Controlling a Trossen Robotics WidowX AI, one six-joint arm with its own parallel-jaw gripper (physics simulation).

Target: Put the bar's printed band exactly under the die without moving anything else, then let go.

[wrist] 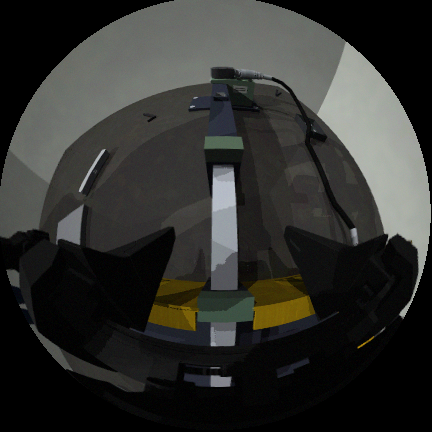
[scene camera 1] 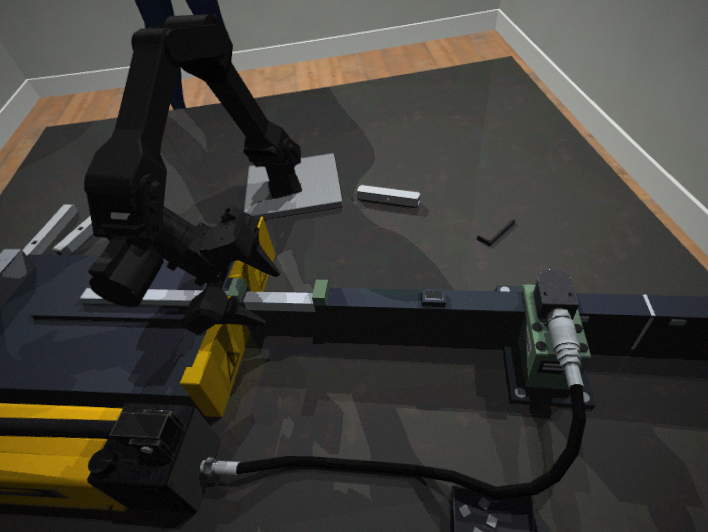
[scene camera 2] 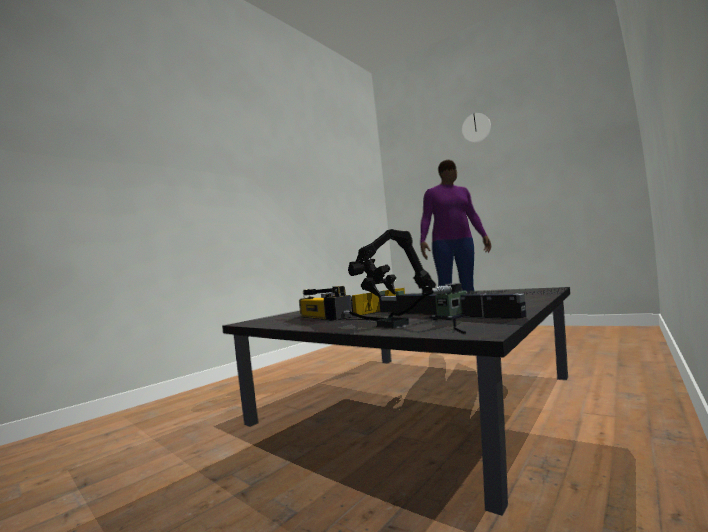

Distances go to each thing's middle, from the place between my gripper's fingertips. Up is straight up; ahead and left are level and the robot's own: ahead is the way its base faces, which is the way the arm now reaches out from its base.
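Relative to my hand, the black cable [scene camera 1: 473,498] is 20 mm below, 100 mm to the left and 310 mm ahead; the yellow-black box [scene camera 1: 145,456] is 10 mm below, 280 mm to the right and 130 mm ahead.
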